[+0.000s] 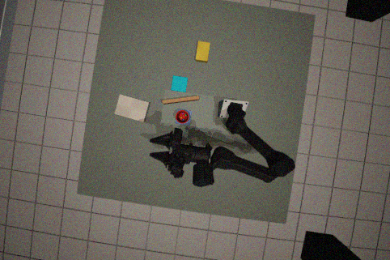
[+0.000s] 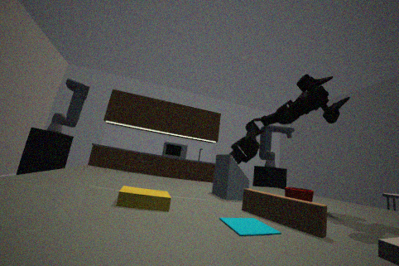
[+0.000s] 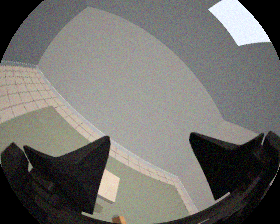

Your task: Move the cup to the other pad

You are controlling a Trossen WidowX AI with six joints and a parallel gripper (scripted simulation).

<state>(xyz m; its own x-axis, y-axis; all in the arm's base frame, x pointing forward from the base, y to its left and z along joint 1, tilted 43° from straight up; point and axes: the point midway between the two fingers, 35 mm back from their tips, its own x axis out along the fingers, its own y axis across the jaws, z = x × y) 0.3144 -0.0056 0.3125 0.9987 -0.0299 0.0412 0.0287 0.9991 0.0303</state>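
Right now my gripper tip is 350 mm above the red cup, 120 mm to the left of it and 70 mm past it. Round my gripper tip: yellow block: 510 mm to the right, 370 mm below, 120 mm behind; flat cyan pad: 390 mm below, 300 mm to the right, 10 mm behind; low wooden barrier: 370 mm below, 210 mm to the right, 40 mm behind.
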